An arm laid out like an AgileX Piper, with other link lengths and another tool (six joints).
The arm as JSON. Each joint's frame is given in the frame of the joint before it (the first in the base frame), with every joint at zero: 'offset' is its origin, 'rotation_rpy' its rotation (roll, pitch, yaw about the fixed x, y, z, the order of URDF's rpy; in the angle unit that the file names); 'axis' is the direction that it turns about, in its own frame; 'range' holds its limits. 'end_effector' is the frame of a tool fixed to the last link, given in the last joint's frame.
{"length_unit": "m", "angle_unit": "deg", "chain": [
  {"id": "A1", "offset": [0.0, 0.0, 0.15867], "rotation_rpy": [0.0, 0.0, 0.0], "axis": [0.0, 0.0, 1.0], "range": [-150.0, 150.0]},
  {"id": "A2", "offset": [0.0, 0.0, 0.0], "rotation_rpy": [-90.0, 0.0, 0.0], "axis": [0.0, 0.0, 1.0], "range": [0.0, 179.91]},
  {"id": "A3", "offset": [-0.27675, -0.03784, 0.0], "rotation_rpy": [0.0, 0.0, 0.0], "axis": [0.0, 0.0, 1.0], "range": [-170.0, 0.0]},
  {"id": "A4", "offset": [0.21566, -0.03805, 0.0], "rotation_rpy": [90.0, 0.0, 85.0], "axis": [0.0, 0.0, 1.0], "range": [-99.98, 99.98]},
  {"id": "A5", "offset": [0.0, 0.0, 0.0], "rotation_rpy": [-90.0, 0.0, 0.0], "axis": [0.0, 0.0, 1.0], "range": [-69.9, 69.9]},
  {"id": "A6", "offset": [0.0, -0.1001, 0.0], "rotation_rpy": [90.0, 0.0, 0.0], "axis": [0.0, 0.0, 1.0], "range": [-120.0, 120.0]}
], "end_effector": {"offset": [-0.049, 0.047, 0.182], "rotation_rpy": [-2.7, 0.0, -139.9]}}
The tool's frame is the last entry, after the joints.
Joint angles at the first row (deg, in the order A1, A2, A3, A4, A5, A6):
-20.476 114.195 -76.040 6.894 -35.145 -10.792
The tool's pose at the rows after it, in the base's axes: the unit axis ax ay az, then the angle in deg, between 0 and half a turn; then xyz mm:
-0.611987, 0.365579, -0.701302, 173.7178, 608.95, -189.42, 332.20
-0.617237, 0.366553, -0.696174, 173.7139, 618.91, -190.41, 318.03
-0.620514, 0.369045, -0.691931, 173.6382, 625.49, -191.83, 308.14
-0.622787, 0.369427, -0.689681, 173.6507, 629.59, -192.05, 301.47
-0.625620, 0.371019, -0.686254, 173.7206, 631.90, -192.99, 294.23
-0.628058, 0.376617, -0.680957, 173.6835, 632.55, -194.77, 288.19
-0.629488, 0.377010, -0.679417, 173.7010, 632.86, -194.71, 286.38
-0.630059, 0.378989, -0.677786, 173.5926, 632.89, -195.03, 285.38
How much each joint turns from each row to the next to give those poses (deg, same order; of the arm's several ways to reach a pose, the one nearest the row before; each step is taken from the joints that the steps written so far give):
0.474 2.972 -2.690 0.495 0.684 -0.144
0.243 2.657 -1.944 0.121 0.104 -0.128
0.130 1.811 -1.435 0.211 0.279 -0.001
0.121 1.175 -0.821 0.084 -0.001 -0.089
0.000 0.859 -0.316 0.037 0.001 -0.001
0.000 0.359 0.000 0.492 0.426 0.000
0.000 0.090 0.001 -0.021 0.154 0.000
0.001 -0.001 0.001 0.095 0.235 0.131

